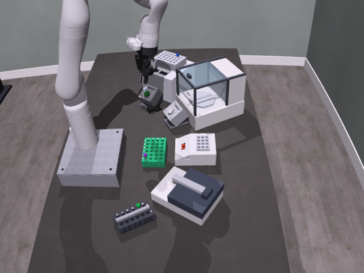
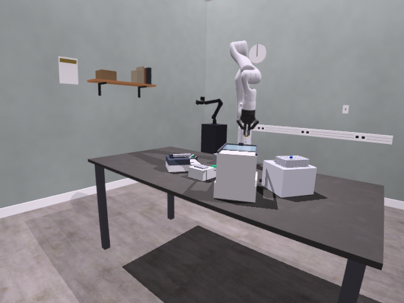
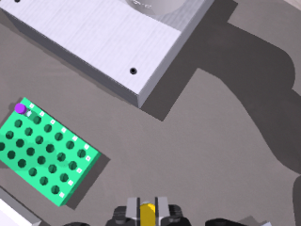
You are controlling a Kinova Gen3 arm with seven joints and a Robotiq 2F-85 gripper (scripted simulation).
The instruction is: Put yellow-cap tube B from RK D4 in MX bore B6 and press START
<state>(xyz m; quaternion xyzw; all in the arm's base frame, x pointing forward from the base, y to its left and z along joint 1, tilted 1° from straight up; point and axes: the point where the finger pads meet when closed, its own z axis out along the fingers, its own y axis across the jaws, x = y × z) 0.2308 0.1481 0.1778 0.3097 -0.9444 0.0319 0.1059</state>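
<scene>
Right now my hand is 110 mm short of the blue-capped tube, 310 mm to the right of it and 100 mm above it. Also, from my hand: purple-capped tube (200 mm to the right, 230 mm below); green tube rack (30 mm ahead, 150 mm to the right, 240 mm below); tube B (40 mm below).
</scene>
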